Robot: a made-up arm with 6 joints. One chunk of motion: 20 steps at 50 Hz.
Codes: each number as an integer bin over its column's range. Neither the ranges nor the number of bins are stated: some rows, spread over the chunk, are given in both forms.
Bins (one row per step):
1: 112 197 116 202 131 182
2: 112 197 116 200 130 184
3: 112 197 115 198 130 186
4: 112 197 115 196 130 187
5: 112 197 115 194 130 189
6: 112 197 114 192 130 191
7: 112 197 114 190 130 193
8: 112 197 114 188 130 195
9: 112 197 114 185 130 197
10: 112 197 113 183 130 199
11: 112 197 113 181 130 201
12: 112 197 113 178 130 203
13: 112 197 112 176 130 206
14: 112 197 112 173 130 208
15: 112 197 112 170 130 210
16: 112 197 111 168 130 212
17: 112 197 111 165 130 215
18: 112 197 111 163 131 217
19: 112 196 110 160 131 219
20: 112 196 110 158 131 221
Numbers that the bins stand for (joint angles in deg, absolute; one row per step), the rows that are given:
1: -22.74 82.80 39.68 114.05 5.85 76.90
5: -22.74 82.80 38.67 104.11 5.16 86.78
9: -22.74 82.80 37.66 92.93 5.16 98.07
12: -22.74 82.80 36.65 84.23 5.16 106.53
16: -22.74 82.80 34.63 71.81 5.16 119.23
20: -22.74 81.93 33.62 59.38 5.85 131.93
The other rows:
2: -22.74 82.80 39.68 111.57 5.16 79.72
3: -22.74 82.80 38.67 109.08 5.16 82.55
4: -22.74 82.80 38.67 106.60 5.16 83.96
6: -22.74 82.80 37.66 101.63 5.16 89.60
7: -22.74 82.80 37.66 99.14 5.16 92.42
8: -22.74 82.80 37.66 96.66 5.16 95.25
10: -22.74 82.80 36.65 90.45 5.16 100.89
11: -22.74 82.80 36.65 87.96 5.16 103.71
13: -22.74 82.80 35.64 81.75 5.16 110.77
14: -22.74 82.80 35.64 78.02 5.16 113.59
15: -22.74 82.80 35.64 74.29 5.16 116.41
17: -22.74 82.80 34.63 68.08 5.16 123.47
18: -22.74 82.80 34.63 65.60 5.85 126.29
19: -22.74 81.93 33.62 61.87 5.85 129.11

